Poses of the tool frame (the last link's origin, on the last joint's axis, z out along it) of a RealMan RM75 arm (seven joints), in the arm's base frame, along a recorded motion.
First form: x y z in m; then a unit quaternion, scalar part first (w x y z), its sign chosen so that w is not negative.
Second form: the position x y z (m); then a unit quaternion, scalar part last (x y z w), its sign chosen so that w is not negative. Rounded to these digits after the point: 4 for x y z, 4 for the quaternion.
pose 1, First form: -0.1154 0.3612 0.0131 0.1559 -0.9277 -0.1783 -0.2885
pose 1, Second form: -0.1154 0.3612 0.0131 -0.9277 -0.1783 -0.2885 0.1559
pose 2, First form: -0.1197 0.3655 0.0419 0.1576 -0.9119 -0.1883 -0.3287
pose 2, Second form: -0.1197 0.3655 0.0419 -0.9119 -0.1883 -0.3287 0.1576
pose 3, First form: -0.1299 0.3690 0.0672 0.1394 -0.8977 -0.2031 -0.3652
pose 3, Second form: -0.1299 0.3690 0.0672 -0.8977 -0.2031 -0.3652 0.1394
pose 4, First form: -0.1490 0.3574 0.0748 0.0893 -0.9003 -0.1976 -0.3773
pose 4, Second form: -0.1490 0.3574 0.0748 -0.9003 -0.1976 -0.3773 0.0893
